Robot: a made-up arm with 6 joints. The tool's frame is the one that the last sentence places.
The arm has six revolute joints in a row. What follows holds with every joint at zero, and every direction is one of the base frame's. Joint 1 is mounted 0.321 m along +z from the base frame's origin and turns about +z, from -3.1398 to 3.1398 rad. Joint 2 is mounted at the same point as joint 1 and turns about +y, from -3.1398 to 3.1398 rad. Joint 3 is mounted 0.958 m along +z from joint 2 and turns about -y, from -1.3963 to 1.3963 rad. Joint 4 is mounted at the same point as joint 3 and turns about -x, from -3.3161 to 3.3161 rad. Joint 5 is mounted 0.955 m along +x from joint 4 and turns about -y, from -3.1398 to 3.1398 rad. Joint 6 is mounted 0.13 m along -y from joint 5 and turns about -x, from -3.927 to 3.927 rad. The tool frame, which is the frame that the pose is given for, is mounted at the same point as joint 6; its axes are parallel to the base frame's.
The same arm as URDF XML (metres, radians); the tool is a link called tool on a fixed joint. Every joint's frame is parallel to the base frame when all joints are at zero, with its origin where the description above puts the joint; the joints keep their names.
<robot name="arm">
  <joint name="tool_fixed" type="fixed">
    <parent link="link6"/>
    <child link="tool"/>
    <origin xyz="0 0 0"/>
  </joint>
  <joint name="joint 6" type="revolute">
    <parent link="link5"/>
    <child link="link6"/>
    <origin xyz="0 -0.13 0"/>
    <axis xyz="-1 0 0"/>
    <limit lower="-3.927" upper="3.927"/>
  </joint>
  <joint name="joint 5" type="revolute">
    <parent link="link4"/>
    <child link="link5"/>
    <origin xyz="0.955 0 0"/>
    <axis xyz="0 -1 0"/>
    <limit lower="-3.1398" upper="3.1398"/>
  </joint>
  <joint name="joint 4" type="revolute">
    <parent link="link3"/>
    <child link="link4"/>
    <origin xyz="0 0 0"/>
    <axis xyz="-1 0 0"/>
    <limit lower="-3.3161" upper="3.3161"/>
  </joint>
  <joint name="joint 3" type="revolute">
    <parent link="link2"/>
    <child link="link3"/>
    <origin xyz="0 0 0.958"/>
    <axis xyz="0 -1 0"/>
    <limit lower="-1.3963" upper="1.3963"/>
  </joint>
  <joint name="joint 2" type="revolute">
    <parent link="link1"/>
    <child link="link2"/>
    <origin xyz="0 0 0"/>
    <axis xyz="0 1 0"/>
    <limit lower="-3.1398" upper="3.1398"/>
  </joint>
  <joint name="joint 1" type="revolute">
    <parent link="base_link"/>
    <child link="link1"/>
    <origin xyz="0 0 0.321"/>
    <axis xyz="0 0 1"/>
    <limit lower="-3.1398" upper="3.1398"/>
  </joint>
  <link name="base_link"/>
  <link name="link1"/>
  <link name="link2"/>
  <link name="link3"/>
  <link name="link4"/>
  <link name="link5"/>
  <link name="link6"/>
  <link name="tool"/>
</robot>

